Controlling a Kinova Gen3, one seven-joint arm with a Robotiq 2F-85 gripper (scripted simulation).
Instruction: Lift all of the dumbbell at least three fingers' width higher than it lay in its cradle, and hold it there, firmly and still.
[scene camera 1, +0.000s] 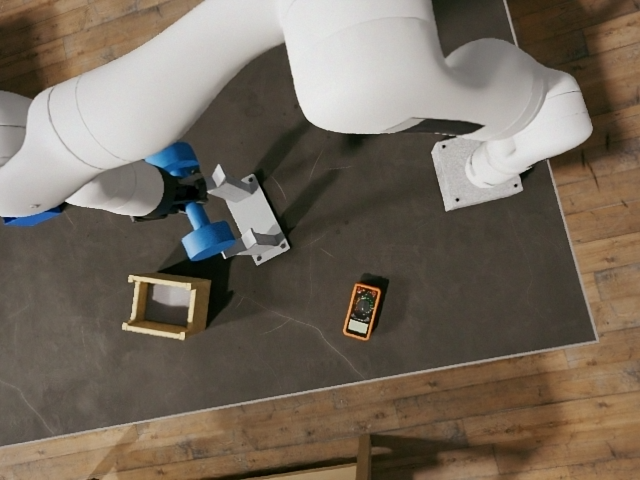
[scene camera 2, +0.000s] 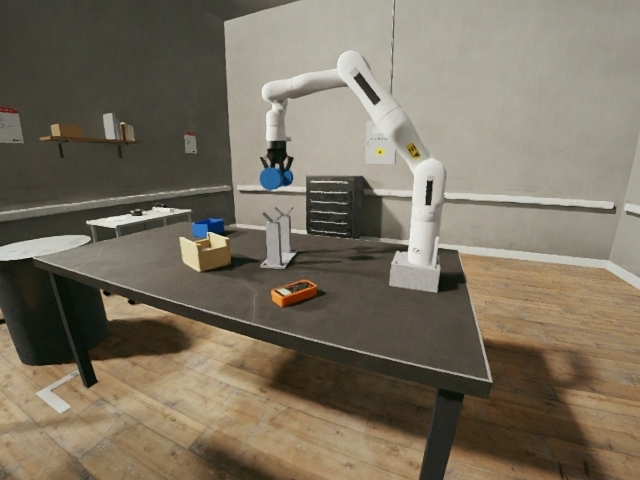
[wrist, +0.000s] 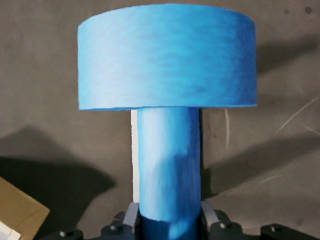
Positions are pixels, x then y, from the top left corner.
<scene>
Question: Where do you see the gripper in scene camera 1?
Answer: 196, 203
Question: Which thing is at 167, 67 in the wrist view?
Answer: A blue dumbbell.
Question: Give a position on a grey cradle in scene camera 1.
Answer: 262, 237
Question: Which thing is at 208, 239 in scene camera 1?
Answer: A blue dumbbell.
</scene>
